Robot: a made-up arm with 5 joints.
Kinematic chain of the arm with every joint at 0, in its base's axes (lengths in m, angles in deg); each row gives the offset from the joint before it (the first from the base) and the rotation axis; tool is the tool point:
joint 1: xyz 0 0 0.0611 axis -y
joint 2: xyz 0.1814 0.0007 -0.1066 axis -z
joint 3: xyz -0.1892 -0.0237 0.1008 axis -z
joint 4: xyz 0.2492 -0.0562 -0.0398 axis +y
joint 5: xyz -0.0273 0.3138 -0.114 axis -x
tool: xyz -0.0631 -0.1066 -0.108
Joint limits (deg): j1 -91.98..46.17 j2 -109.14..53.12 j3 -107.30..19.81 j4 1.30..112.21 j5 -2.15..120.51
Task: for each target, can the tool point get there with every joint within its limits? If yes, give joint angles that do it. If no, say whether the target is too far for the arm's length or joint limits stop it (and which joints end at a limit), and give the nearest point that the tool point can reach.
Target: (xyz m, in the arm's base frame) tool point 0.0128 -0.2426 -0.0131
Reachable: yes | joints 3.45 -83.46 -74.51 19.82 64.74
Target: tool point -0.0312 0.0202 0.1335
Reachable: yes | joints 12.11 -33.38 -25.57 101.34 21.97
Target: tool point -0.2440 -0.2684 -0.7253
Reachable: no: joint limits stop it (at a limit: joint 2, joint 3, joint 5) | nearest point -0.1089 -0.3187 -0.2898 | short by 0.459 m
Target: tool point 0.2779 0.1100 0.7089
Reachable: no: joint limits stop it (at a limit: joint 1, joint 2, joint 5) | nearest point 0.2775 0.1205 0.3898 | short by 0.319 m
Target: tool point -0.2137 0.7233 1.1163
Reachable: no: too far | nearest point -0.0561 0.2676 0.3383 | short by 0.915 m
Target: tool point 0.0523 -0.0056 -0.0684
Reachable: yes | joints -21.64 -51.35 9.13 28.69 45.88
